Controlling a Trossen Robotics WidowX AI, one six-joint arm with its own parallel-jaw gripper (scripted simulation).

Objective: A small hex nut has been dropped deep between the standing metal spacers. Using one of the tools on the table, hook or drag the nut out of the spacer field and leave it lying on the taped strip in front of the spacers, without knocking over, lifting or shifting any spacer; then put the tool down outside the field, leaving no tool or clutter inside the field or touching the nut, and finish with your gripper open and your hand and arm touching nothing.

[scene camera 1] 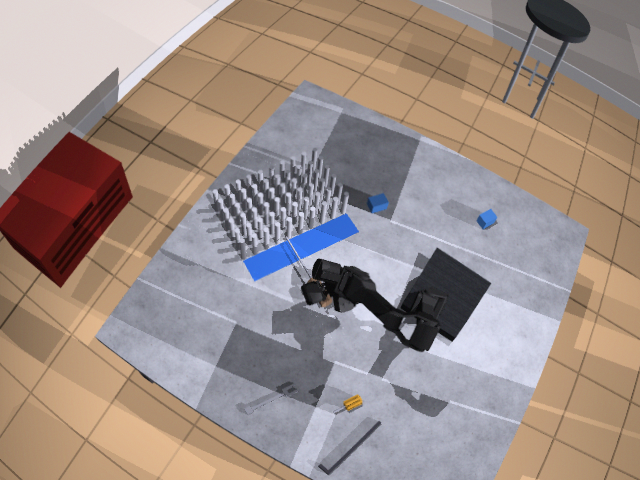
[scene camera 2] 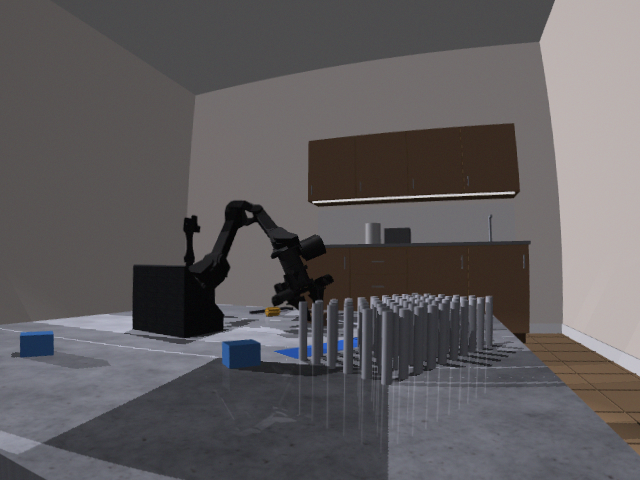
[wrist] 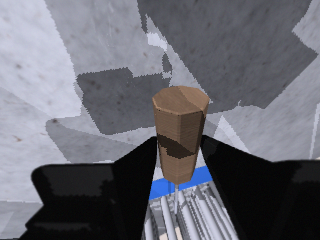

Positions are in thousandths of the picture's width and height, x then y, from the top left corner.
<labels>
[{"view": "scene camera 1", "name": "my gripper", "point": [499,607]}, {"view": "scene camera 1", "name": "blue taped strip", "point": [515,486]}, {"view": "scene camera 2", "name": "my gripper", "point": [493,664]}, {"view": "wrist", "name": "my gripper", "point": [558,585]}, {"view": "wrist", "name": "blue taped strip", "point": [502,781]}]
</labels>
